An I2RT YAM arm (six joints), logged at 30 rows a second.
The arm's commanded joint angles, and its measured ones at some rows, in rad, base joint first. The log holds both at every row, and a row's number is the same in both.
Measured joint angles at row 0:
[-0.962 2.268 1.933 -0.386 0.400 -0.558]
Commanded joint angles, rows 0 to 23:
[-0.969 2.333 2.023 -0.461 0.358 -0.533]
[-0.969 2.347 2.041 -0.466 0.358 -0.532]
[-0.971 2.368 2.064 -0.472 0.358 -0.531]
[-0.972 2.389 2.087 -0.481 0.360 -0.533]
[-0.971 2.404 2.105 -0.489 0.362 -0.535]
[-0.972 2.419 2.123 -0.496 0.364 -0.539]
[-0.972 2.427 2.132 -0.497 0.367 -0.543]
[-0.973 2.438 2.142 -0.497 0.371 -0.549]
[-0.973 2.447 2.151 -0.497 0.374 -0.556]
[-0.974 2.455 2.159 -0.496 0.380 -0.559]
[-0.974 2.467 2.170 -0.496 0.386 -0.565]
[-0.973 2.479 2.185 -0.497 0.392 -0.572]
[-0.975 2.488 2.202 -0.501 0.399 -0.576]
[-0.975 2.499 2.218 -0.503 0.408 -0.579]
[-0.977 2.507 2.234 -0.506 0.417 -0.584]
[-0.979 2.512 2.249 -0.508 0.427 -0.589]
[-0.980 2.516 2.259 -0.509 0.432 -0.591]
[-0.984 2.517 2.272 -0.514 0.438 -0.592]
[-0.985 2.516 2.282 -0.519 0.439 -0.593]
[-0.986 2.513 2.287 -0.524 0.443 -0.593]
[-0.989 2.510 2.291 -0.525 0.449 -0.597]
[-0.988 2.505 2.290 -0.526 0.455 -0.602]
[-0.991 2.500 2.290 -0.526 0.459 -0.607]
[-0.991 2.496 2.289 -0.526 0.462 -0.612]
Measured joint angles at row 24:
[-0.984 2.499 2.265 -0.502 0.430 -0.601]
